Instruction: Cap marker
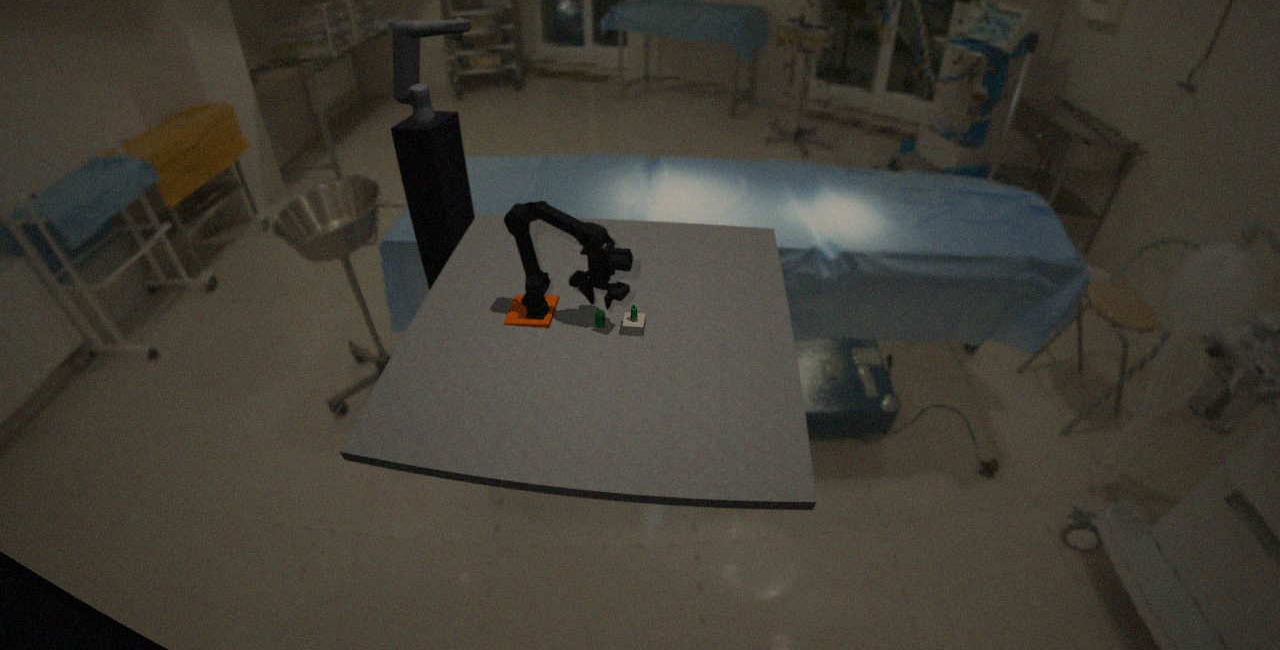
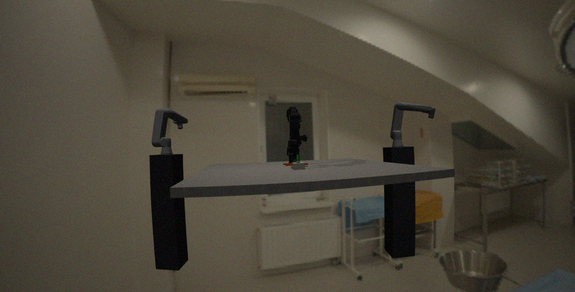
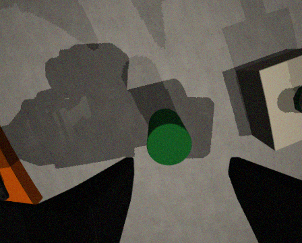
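The green cap lies 5 cm below my gripper tip. The rest, counted from my gripper tip: holder block: 11 cm ahead, 6 cm below, 1 cm to the left.
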